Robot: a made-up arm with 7 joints. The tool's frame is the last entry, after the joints. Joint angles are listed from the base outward.
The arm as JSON. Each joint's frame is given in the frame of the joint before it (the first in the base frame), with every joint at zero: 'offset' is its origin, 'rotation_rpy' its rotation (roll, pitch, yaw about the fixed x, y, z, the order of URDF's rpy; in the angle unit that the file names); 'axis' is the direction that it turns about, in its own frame. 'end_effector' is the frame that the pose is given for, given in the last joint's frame.
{
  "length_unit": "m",
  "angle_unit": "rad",
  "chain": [
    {
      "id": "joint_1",
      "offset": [
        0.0,
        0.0,
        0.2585
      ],
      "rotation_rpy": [
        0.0,
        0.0,
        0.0
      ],
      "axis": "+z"
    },
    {
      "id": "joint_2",
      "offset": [
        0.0,
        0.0,
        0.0
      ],
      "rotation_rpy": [
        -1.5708,
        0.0,
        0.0
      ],
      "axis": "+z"
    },
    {
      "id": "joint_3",
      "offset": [
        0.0,
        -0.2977,
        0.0
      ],
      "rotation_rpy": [
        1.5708,
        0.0,
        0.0
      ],
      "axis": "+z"
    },
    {
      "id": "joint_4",
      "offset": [
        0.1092,
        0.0,
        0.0
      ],
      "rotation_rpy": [
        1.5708,
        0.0,
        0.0
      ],
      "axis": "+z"
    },
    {
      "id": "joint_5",
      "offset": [
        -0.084,
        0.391,
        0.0
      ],
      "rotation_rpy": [
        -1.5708,
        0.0,
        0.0
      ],
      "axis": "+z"
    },
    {
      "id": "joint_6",
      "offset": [
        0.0,
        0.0,
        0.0
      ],
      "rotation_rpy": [
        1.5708,
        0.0,
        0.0
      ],
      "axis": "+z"
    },
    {
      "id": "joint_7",
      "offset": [
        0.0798,
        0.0,
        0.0
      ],
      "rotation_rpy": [
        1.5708,
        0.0,
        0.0
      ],
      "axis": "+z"
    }
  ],
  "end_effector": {
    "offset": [
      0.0,
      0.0,
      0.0
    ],
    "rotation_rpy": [
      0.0,
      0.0,
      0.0
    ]
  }
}
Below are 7 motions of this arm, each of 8 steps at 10 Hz.
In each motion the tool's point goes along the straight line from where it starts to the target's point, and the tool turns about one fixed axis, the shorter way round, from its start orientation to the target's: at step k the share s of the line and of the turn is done. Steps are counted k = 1, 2, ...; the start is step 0. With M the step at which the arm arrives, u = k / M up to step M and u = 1 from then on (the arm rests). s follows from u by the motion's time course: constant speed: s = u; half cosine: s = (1 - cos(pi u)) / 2; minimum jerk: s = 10 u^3 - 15 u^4 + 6 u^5.
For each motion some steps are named. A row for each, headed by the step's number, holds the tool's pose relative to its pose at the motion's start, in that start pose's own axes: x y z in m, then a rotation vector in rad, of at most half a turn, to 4 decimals.
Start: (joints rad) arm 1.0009 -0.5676 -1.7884 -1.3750 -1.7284 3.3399 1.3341
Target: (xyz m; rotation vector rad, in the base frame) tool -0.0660 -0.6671 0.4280 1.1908 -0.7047 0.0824
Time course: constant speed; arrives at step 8
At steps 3, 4, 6, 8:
3: -0.0447 0.1408 -0.0568 -0.5086 -0.2056 -0.4319
4: -0.0597 0.1877 -0.0758 -0.6781 -0.2741 -0.5758
6: -0.0895 0.2816 -0.1137 -1.0172 -0.4111 -0.8638
8: -0.1193 0.3754 -0.1516 -1.3562 -0.5481 -1.1517

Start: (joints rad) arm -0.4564 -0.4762 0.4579 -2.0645 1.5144 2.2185 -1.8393
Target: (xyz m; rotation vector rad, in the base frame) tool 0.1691 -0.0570 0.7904 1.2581 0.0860 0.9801
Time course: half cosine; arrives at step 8
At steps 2, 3, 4, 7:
2: 0.0217 -0.0162 -0.0372 -0.2466 -0.1328 -0.0864
3: 0.0456 -0.0340 -0.0784 -0.5197 -0.2798 -0.1821
4: 0.0739 -0.0551 -0.1271 -0.8418 -0.4532 -0.2950
7: 0.1423 -0.1061 -0.2445 -1.6196 -0.8720 -0.5675

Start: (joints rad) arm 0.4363 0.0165 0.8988 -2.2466 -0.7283 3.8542 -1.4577
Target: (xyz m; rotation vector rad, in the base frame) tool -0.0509 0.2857 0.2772 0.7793 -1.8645 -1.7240
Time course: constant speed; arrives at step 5
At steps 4, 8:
4: 0.1698 -0.0784 -0.0962 -0.1012 0.4218 0.2622
8: 0.2122 -0.0981 -0.1203 -0.1265 0.5272 0.3277

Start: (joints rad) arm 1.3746 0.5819 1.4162 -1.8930 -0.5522 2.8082 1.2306
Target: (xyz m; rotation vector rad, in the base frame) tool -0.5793 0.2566 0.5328 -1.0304 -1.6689 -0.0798
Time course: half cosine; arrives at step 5
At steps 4, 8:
4: -0.0356 -0.0841 0.0257 -0.0381 0.4727 -0.4895
8: -0.0394 -0.0929 0.0284 -0.0421 0.5226 -0.5412

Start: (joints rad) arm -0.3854 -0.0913 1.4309 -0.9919 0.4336 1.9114 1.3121
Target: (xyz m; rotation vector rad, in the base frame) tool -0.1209 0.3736 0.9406 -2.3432 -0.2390 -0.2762
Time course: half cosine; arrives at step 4
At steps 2, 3, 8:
2: -0.1463 0.0097 -0.0312 -0.0929 0.0184 -0.1971
3: -0.2497 0.0166 -0.0533 -0.1586 0.0315 -0.3364
8: -0.2925 0.0194 -0.0624 -0.1858 0.0369 -0.3942

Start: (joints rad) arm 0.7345 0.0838 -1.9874 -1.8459 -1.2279 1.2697 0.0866
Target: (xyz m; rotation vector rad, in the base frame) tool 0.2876 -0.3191 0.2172 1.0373 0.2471 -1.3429
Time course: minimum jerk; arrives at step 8
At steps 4, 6, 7, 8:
4: -0.0768 -0.1807 -0.0219 -0.6020 0.2782 -0.1959
6: -0.1377 -0.3240 -0.0392 -1.0794 0.4988 -0.3512
7: -0.1512 -0.3557 -0.0430 -1.1847 0.5474 -0.3855
8: -0.1537 -0.3615 -0.0437 -1.2040 0.5564 -0.3918

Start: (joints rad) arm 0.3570 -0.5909 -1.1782 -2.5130 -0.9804 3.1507 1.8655
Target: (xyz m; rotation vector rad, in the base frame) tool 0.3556 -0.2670 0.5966 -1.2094 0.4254 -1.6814
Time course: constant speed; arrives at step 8
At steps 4, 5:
4: -0.0276 -0.0838 -0.0202 0.5820 -0.1557 -0.2788
5: -0.0345 -0.1047 -0.0253 0.7275 -0.1946 -0.3485

